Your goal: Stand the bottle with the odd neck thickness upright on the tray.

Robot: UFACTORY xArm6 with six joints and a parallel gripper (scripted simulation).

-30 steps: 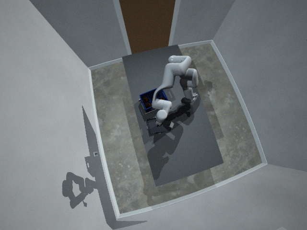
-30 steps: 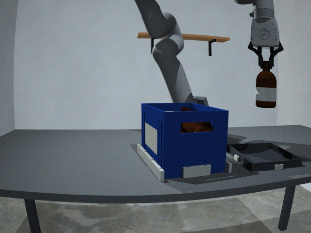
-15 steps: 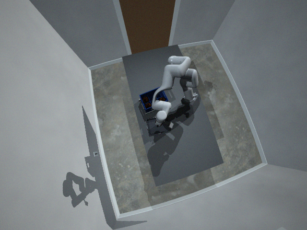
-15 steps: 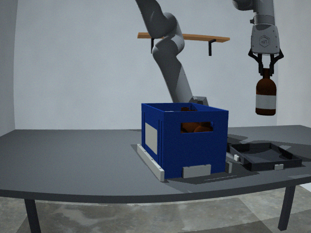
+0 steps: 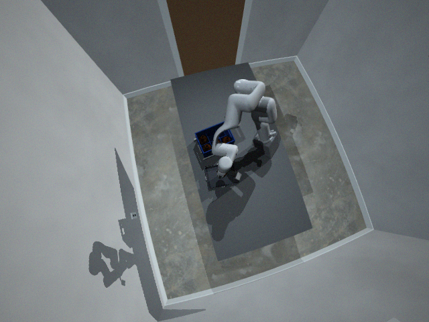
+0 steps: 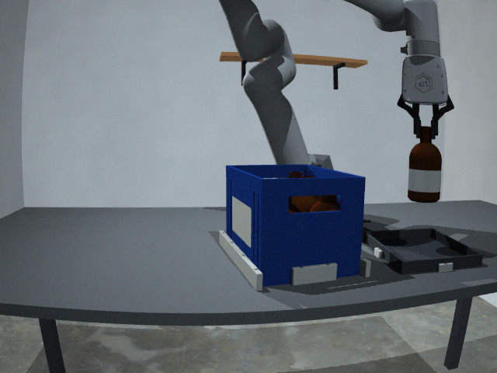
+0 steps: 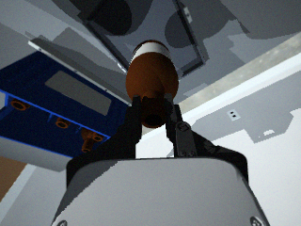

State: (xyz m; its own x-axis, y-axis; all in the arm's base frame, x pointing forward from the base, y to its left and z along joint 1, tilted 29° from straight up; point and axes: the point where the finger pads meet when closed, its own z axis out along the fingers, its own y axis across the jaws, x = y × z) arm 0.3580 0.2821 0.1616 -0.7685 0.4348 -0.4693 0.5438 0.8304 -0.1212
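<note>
The bottle lies 7 cm below my hand. Also, from my hand: blue crate 29 cm to the right, 18 cm below, 2 cm behind; dark tray 25 cm below.
</note>
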